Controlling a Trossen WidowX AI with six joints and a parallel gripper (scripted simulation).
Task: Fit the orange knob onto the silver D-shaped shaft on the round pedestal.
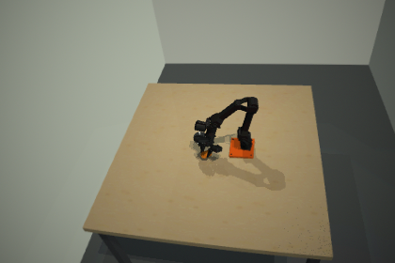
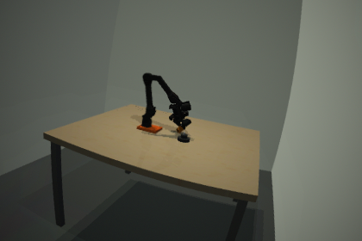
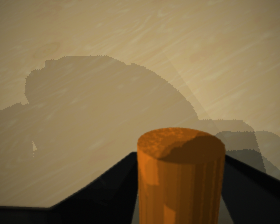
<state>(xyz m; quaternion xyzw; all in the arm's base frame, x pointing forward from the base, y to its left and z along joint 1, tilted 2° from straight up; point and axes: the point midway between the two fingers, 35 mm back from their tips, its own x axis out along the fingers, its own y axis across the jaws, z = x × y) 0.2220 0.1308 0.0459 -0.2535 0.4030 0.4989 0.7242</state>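
The round dark pedestal is 90 mm ahead of my gripper tip and 160 mm to the right of it. Round my gripper tip: orange knob (10 mm to the right, 10 mm above).
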